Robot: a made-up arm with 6 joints.
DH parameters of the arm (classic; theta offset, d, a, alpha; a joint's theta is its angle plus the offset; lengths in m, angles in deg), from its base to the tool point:
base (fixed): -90 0.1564 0 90
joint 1: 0 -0.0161 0.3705 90
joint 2: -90 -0.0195 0.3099 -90
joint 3: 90 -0.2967 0.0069 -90
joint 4: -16.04 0 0.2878 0
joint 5: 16.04 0.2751 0.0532 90
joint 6: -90 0.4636 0.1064 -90
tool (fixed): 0 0.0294 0 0
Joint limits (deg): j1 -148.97..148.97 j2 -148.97..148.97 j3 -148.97..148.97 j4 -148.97..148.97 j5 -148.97..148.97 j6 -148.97..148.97
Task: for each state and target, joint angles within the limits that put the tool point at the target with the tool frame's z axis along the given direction. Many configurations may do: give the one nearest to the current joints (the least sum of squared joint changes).
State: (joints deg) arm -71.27 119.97 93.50 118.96 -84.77 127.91
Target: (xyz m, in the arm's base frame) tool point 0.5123 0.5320 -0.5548 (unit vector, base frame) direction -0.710 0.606 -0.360
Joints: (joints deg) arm -93.79 105.23 125.82 132.21 -54.25 126.37
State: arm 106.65 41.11 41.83 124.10 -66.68 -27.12
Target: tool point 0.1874 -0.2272 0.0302 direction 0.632 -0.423 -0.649
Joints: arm 148.97 14.59 61.76 148.62 -43.57 -30.28
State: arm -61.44 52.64 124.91 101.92 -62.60 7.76
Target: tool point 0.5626 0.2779 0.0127 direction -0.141 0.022 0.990
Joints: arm -63.00 27.30 148.97 146.07 -48.80 -42.79
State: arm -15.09 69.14 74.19 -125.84 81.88 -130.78
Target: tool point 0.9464 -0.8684 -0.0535 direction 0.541 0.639 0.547
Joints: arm 9.68 35.49 87.14 -143.03 60.29 -139.29
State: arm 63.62 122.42 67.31 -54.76 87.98 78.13
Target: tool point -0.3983 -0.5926 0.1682 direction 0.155 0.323 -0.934
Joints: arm 21.77 92.92 95.44 -95.01 104.60 43.00
